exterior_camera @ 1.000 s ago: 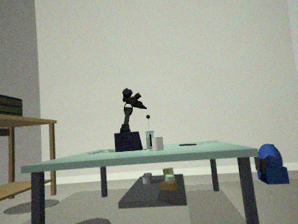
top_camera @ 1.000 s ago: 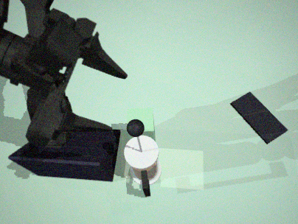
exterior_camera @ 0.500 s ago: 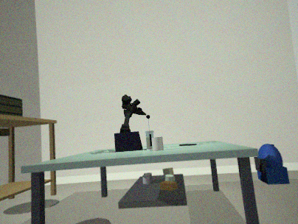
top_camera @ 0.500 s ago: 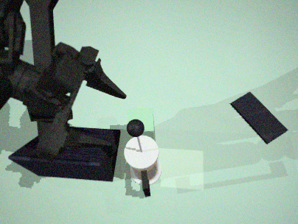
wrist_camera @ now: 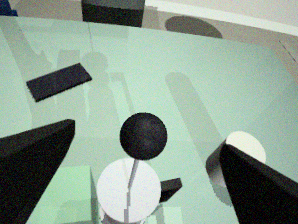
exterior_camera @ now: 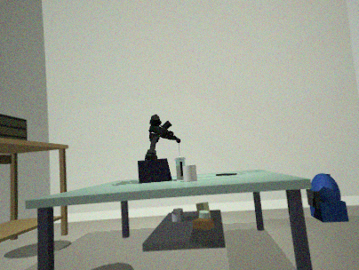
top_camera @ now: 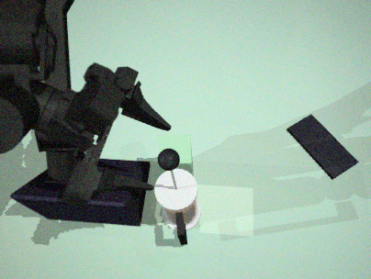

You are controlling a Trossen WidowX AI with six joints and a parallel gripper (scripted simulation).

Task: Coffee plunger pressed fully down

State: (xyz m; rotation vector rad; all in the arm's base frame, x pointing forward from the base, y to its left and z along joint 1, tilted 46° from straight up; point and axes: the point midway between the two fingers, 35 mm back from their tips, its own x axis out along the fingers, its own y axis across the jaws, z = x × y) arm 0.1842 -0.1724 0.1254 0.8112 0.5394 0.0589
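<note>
Now: gripper tip 1 cm short of the coffee press, 1 cm to the left of it and 15 cm above it.
</note>
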